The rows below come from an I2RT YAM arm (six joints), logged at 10 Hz.
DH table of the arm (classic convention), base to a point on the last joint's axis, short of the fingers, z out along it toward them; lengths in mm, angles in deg. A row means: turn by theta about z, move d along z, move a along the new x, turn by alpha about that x. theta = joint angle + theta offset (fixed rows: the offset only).
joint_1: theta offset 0, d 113.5, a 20, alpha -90
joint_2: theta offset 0, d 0, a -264, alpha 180
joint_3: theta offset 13.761, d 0, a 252.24, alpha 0
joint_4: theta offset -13.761, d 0, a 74, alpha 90
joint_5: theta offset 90, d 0, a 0, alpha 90
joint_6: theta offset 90, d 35.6, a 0, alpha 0
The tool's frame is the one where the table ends.
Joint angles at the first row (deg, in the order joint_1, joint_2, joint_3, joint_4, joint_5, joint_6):
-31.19, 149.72, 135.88, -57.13, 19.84, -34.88
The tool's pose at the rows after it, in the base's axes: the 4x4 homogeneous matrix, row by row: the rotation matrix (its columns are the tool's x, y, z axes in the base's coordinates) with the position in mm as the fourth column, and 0 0 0 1 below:
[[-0.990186 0.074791 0.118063 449.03], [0.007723 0.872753 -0.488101 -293.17], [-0.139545 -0.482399 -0.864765 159.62], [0 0 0 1]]
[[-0.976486 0.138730 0.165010 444.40], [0.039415 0.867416 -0.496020 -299.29], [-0.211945 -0.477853 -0.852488 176.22], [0 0 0 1]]
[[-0.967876 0.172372 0.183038 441.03], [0.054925 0.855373 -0.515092 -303.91], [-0.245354 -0.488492 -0.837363 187.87], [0 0 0 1]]
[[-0.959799 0.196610 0.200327 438.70], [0.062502 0.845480 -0.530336 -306.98], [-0.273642 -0.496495 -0.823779 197.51], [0 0 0 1]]
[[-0.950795 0.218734 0.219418 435.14], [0.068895 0.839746 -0.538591 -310.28], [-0.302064 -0.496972 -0.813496 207.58], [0 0 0 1]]
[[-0.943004 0.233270 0.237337 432.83], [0.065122 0.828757 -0.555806 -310.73], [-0.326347 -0.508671 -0.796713 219.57], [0 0 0 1]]
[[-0.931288 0.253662 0.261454 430.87], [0.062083 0.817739 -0.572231 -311.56], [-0.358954 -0.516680 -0.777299 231.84], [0 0 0 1]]
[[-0.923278 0.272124 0.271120 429.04], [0.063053 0.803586 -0.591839 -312.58], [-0.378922 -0.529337 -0.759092 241.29], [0 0 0 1]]
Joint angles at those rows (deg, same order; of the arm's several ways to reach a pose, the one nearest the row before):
-31.80, 147.60, 134.71, -54.65, 20.65, -33.41
-32.71, 145.38, 133.86, -52.96, 19.16, -31.57
-33.31, 144.16, 133.86, -52.20, 19.26, -30.96
-33.73, 143.16, 133.86, -51.46, 19.26, -30.63
-34.26, 142.03, 133.77, -50.96, 18.76, -30.34
-34.43, 140.64, 133.55, -50.29, 18.92, -30.46
-34.63, 139.35, 133.51, -49.36, 18.80, -30.34
-34.80, 138.47, 133.68, -48.77, 19.34, -30.24

